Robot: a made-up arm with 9 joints. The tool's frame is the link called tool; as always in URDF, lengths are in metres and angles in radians. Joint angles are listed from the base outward. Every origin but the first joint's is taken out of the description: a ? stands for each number. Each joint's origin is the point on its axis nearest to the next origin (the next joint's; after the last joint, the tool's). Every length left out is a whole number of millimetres.
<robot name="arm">
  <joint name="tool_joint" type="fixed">
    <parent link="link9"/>
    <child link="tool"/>
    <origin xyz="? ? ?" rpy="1.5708 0 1.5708"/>
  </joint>
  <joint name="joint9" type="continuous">
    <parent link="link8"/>
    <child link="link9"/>
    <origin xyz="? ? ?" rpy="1.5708 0 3.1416"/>
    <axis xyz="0 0 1"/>
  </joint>
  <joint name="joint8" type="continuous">
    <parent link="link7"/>
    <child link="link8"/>
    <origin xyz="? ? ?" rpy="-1.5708 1.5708 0"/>
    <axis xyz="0 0 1"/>
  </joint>
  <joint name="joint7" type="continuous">
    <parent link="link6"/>
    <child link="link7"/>
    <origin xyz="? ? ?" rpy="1.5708 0 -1.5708"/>
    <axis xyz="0 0 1"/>
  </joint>
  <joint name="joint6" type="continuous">
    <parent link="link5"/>
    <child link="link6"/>
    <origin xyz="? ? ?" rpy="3.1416 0 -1.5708"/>
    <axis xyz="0 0 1"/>
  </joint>
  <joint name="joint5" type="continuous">
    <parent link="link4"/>
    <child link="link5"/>
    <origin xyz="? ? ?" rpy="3.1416 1.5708 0"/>
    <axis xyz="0 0 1"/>
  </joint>
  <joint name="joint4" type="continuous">
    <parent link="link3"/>
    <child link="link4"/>
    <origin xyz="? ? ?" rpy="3.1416 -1.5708 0"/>
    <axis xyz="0 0 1"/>
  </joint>
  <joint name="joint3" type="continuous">
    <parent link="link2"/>
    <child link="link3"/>
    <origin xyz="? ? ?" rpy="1.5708 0 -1.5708"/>
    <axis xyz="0 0 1"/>
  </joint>
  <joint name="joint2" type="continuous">
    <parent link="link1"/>
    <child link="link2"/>
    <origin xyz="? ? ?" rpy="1.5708 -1.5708 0"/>
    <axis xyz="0 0 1"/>
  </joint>
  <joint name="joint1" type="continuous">
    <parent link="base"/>
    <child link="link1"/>
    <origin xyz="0.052 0 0.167" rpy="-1.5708 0 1.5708"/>
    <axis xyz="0 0 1"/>
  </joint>
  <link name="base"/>
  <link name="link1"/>
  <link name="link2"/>
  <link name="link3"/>
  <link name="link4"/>
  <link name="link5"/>
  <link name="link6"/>
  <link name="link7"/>
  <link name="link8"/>
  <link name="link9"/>
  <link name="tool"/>
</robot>
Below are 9 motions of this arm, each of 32 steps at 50 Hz.
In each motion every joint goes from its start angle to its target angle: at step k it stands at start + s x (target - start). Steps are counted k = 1, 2, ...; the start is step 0. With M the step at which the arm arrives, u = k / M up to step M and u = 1 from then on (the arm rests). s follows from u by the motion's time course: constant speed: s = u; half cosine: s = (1 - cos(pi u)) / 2; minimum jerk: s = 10 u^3 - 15 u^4 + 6 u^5.
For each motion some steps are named. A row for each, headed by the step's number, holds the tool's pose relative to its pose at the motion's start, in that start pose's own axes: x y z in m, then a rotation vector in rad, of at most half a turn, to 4 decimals.
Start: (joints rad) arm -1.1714 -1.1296 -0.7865 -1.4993 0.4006 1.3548 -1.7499 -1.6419 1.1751
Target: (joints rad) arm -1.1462 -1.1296 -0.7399 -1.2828 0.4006 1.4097 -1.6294 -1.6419 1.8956
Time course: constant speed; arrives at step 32
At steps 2, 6, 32:
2: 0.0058 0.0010 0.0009 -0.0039 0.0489 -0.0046
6: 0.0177 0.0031 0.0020 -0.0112 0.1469 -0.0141
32: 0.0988 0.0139 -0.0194 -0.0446 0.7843 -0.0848

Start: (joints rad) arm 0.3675 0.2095 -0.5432 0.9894 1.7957 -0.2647 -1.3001 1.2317 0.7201
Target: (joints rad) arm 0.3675 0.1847 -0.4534 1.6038 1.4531 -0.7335 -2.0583 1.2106 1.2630
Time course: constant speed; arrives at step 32
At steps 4, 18, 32:
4: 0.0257 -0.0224 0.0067 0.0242 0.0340 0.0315
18: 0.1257 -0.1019 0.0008 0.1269 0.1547 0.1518
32: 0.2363 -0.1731 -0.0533 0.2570 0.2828 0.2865

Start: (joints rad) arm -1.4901 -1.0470 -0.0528 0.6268 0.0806 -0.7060 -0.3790 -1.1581 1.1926
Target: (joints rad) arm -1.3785 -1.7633 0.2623 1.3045 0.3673 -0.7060 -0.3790 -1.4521 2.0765
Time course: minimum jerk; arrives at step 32
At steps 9, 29, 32:
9: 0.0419 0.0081 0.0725 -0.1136 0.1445 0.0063
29: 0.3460 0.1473 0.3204 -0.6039 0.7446 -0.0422
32: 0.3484 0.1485 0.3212 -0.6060 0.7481 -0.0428

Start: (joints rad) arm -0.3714 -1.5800 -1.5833 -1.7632 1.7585 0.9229 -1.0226 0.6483 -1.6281
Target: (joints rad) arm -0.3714 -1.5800 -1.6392 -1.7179 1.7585 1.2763 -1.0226 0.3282 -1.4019
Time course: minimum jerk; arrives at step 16
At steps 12, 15, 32:
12: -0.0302 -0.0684 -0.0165 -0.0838 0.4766 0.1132
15: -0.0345 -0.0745 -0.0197 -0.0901 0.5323 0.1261
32: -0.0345 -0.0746 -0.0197 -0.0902 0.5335 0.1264

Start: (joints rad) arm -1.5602 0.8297 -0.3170 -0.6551 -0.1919 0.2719 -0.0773 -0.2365 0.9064
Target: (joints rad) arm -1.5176 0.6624 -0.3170 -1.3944 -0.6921 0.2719 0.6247 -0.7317 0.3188
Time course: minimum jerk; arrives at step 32
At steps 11, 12, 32:
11: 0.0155 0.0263 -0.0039 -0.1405 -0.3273 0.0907
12: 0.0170 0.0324 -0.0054 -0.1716 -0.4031 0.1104
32: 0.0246 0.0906 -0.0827 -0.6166 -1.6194 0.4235

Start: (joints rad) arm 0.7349 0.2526 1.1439 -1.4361 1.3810 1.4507 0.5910 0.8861 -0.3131
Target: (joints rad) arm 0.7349 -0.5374 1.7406 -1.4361 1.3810 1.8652 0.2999 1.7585 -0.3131
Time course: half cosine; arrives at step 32
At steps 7, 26, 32:
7: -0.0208 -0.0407 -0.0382 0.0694 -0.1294 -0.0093
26: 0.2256 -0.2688 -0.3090 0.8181 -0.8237 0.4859
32: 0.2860 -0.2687 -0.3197 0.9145 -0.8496 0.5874

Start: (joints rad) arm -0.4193 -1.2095 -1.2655 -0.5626 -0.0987 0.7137 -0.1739 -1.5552 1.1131
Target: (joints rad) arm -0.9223 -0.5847 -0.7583 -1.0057 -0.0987 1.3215 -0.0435 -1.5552 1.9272
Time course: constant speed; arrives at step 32
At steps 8, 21, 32:
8: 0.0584 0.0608 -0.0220 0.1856 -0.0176 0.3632
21: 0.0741 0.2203 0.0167 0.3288 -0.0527 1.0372
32: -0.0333 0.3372 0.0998 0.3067 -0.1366 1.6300

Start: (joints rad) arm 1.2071 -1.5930 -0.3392 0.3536 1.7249 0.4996 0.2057 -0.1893 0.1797
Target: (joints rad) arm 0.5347 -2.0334 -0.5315 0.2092 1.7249 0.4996 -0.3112 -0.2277 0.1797
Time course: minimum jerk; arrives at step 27
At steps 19, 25, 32:
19: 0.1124 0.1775 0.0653 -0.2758 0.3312 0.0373
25: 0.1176 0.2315 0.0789 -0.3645 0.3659 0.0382
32: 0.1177 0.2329 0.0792 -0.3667 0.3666 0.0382

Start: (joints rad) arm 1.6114 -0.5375 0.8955 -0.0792 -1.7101 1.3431 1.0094 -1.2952 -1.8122
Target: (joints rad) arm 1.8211 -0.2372 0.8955 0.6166 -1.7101 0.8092 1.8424 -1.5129 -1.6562
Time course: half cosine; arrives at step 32
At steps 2, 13, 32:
2: 0.0073 0.0016 -0.0024 0.0055 -0.0025 0.0114
13: 0.2500 0.1164 -0.1029 0.2427 -0.0595 0.4011
32: 0.4744 0.5523 -0.3118 0.8443 -0.0135 0.9460

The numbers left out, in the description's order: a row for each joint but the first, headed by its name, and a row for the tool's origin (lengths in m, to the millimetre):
tool: 0.109 -0.053 0
joint9: -0.111 -0.286 0
joint8: 0.063 0.189 0
joint7: -0.071 -0.239 0
joint6: 0.068 0.107 0
joint5: -0.255 0.094 0
joint4: 0.245 -0.103 0
joint3: -0.052 -0.019 0
joint2: -0.093 0.228 0

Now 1 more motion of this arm.
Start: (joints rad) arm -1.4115 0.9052 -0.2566 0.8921 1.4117 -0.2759 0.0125 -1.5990 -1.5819
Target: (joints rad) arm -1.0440 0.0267 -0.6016 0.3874 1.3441 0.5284 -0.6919 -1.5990 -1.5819
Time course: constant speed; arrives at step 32
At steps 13, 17, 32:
13: -0.1181 0.1731 -0.2122 0.4485 0.2831 -0.3418
17: -0.1282 0.2403 -0.2556 0.6065 0.3880 -0.3950
32: -0.0933 0.4724 -0.3084 1.1994 0.8346 -0.3733

